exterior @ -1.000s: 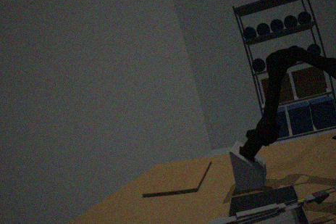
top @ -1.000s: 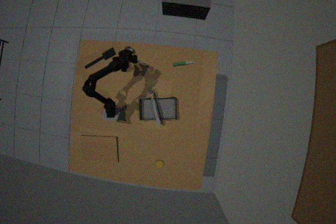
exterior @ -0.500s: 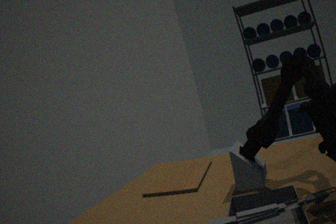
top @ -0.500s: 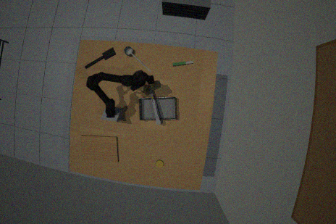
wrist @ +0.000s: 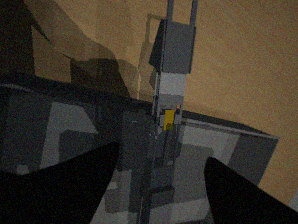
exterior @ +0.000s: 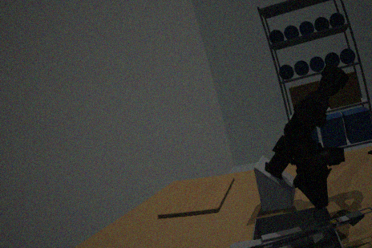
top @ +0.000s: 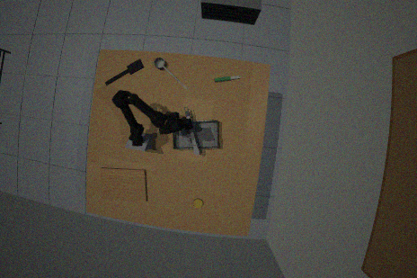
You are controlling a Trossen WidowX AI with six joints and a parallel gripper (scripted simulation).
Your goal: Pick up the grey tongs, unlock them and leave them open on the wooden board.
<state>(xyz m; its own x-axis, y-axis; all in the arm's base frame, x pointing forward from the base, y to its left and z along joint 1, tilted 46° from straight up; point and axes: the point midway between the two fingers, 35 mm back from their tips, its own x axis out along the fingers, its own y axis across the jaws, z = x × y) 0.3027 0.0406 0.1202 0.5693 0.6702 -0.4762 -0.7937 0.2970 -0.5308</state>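
Now: gripper tip 20 mm short of the yellow lock piece, 20 mm to the right of it and 30 mm above it. From my gripper tip the other things lie so: black spatula: 460 mm behind, 380 mm to the left, 90 mm below; then yellow round thing: 70 mm ahead, 580 mm to the right, 90 mm below; then roasting tin: 60 mm ahead, 70 mm to the right, 70 mm below.
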